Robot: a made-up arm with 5 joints.
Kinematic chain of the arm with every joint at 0, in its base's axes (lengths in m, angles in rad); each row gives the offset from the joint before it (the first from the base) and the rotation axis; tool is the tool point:
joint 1: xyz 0 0 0.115 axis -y
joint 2: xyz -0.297 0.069 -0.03 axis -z
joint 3: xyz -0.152 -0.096 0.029 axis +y
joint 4: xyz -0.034 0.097 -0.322 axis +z
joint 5: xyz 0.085 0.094 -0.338 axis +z
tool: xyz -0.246 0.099 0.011
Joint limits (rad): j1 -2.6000..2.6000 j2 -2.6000..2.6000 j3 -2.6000..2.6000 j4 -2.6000..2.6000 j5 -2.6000..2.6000
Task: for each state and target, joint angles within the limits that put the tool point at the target. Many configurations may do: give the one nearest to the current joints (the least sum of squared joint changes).
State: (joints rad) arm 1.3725 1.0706 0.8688 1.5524 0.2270
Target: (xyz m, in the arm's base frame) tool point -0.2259 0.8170 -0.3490
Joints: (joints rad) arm 0.5115 1.6371 0.9701 1.5713 0.5283
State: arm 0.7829 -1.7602 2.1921 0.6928 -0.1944
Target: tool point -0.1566 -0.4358 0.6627
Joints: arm 0.2557 -2.1256 2.0743 0.8551 -0.0765
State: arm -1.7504 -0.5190 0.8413 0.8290 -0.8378
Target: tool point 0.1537 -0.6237 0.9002
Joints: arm -2.1208 -1.0954 0.7114 0.9762 -0.4475
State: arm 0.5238 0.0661 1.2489 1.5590 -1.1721
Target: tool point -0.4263 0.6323 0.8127
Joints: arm -0.2039 0.8178 2.0053 1.3673 -1.3348
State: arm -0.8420 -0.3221 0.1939 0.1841 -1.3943
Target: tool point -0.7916 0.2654 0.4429
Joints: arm -1.3192 -0.5910 0.2241 -0.2278 -1.6111
